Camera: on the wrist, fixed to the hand. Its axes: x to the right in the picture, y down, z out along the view.
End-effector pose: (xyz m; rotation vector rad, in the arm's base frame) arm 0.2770 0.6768 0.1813 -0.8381 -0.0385 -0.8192
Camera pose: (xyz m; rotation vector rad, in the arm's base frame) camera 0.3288 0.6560 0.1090 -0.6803 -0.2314 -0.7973
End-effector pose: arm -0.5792 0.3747 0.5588 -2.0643 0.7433 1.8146
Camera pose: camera -0.5768 0.2838 0.5506 -1.8254 0.8168 1.7227
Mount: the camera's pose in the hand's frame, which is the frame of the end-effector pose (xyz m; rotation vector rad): 0.0251 0.0726 -0.0494 0.2118 -0.1028 -0.0439
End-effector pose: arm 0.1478 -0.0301 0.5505 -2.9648 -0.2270 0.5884
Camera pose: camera 0.1989 -0.1011 0.5767 -2.7229 -0.2230 0.7126
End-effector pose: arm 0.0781 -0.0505 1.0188 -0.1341 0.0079 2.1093
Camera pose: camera 0.0078 -0.0695 0.9637 0.1000 0.1650 2.0548
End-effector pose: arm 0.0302 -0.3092 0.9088 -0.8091 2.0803 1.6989
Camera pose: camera -0.0295 -0.3534 0.9620 -0.6819 2.1113 1.4358
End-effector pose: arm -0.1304 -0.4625 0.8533 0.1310 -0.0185 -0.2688
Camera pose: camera -0.0853 -0.3935 0.8139 0.3283 -0.1465 -0.3170
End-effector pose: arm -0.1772 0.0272 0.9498 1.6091 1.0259 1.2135
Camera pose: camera -0.2122 0.0365 1.0336 1.7820 1.1481 1.0088
